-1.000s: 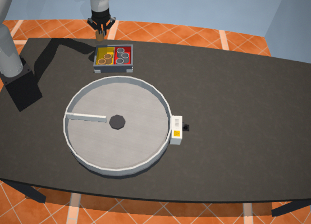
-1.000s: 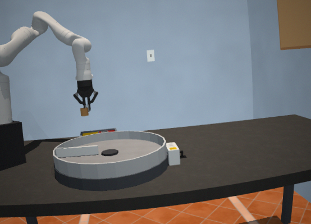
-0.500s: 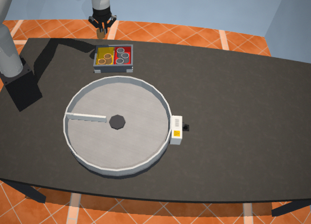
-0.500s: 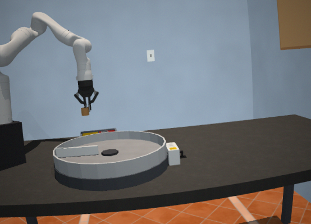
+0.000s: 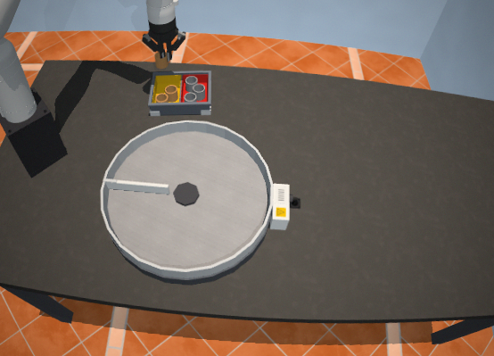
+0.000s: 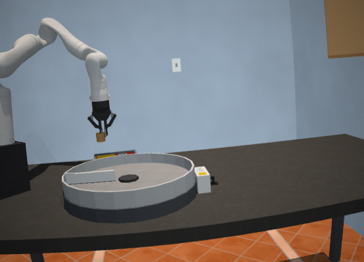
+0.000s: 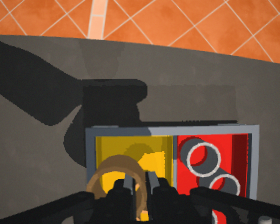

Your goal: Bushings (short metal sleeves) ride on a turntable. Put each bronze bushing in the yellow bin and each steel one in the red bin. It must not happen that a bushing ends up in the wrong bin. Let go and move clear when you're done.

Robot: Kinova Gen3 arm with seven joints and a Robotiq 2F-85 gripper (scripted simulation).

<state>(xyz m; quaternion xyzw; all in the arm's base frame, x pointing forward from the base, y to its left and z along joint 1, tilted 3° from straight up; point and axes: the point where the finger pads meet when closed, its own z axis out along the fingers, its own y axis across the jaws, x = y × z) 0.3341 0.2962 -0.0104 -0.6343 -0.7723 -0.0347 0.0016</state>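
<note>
Now: the yellow bin 12 cm below my hand, 5 cm ahead of it and 3 cm to the right of it. Also, from my hand: turntable: 40 cm to the right, 14 cm ahead, 9 cm below.
</note>
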